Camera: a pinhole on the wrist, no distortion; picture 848 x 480 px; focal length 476.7 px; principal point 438.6 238.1 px. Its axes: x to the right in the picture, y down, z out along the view. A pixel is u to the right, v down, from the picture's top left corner.
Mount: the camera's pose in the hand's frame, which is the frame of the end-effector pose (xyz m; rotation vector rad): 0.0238 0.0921 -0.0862 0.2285 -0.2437 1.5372
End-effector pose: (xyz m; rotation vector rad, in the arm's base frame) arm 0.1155 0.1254 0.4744 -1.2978 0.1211 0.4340
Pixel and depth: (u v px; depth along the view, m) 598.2 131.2 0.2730
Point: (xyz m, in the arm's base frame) 0.1240 0.3569 0.4153
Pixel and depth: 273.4 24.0 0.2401
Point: 0.2362 0.2568 0.5209
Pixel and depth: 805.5 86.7 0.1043
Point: 0.1103 0.2025 0.3422
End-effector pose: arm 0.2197 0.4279 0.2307 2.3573 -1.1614 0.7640
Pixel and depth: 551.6 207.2 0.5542
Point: 0.3472 0.0921 -0.0999
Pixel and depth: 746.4 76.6 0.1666
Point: 0.1742 0.2382 0.2163
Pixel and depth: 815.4 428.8 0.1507
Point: 0.0970 0.3036 0.1548
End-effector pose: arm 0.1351 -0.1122 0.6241 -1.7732 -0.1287 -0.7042
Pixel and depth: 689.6 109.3 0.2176
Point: 0.3213 -0.0369 0.5287
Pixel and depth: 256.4 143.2 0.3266
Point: 0.2222 0.0787 0.7433
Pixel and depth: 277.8 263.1 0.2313
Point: 0.1629 0.0036 0.6535
